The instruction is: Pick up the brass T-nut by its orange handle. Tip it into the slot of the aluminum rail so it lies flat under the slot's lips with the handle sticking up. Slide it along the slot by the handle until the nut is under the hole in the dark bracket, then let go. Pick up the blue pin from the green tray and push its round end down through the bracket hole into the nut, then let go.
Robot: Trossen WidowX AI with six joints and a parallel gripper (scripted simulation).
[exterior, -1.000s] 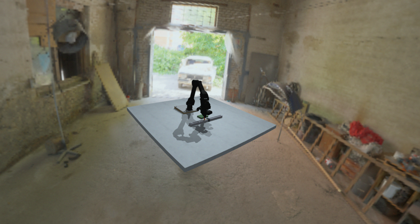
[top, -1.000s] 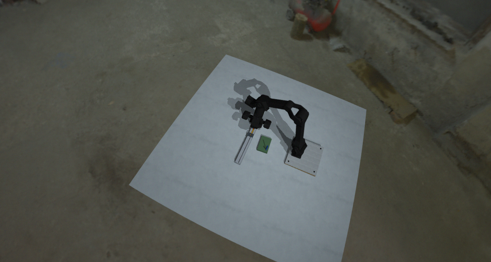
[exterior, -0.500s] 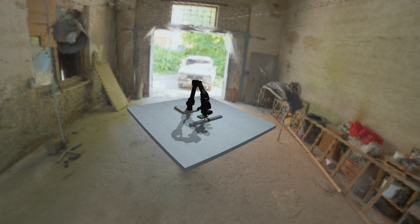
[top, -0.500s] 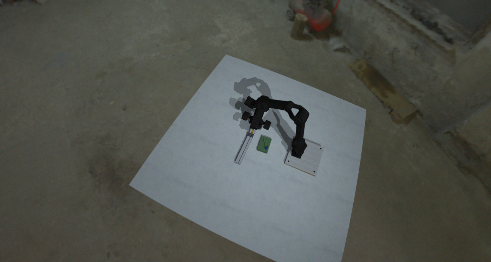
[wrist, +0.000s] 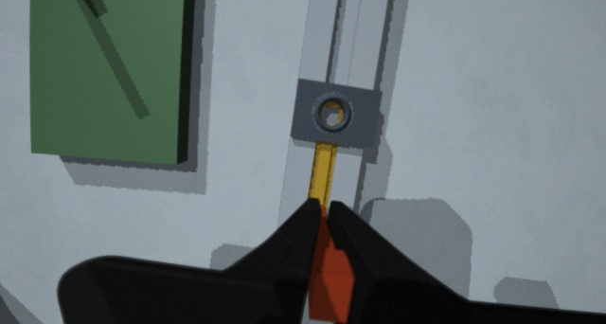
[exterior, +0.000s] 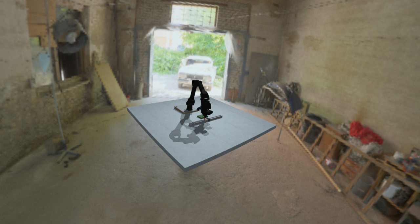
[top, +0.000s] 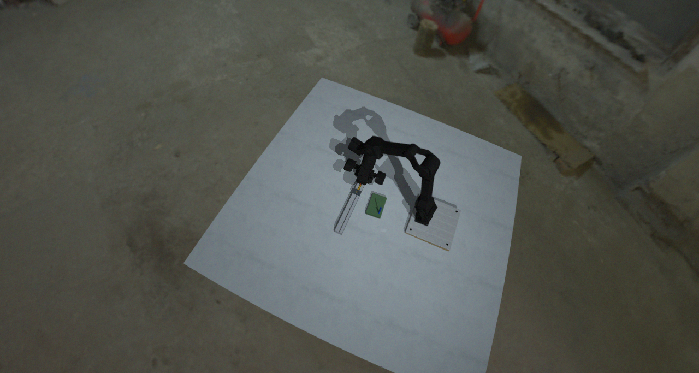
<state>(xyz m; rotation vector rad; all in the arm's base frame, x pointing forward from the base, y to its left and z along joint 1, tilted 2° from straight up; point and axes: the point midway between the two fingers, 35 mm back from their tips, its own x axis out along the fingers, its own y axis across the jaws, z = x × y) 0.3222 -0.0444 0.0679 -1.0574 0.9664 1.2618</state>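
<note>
Now: gripper tip 20 mm to the right of the brass T-nut. Round my gripper tip: aluminum rail (30 mm to the left, 30 mm below); green tray (120 mm behind, 80 mm to the left, 40 mm below); blue pin (130 mm behind, 90 mm to the left, 20 mm below).
</note>
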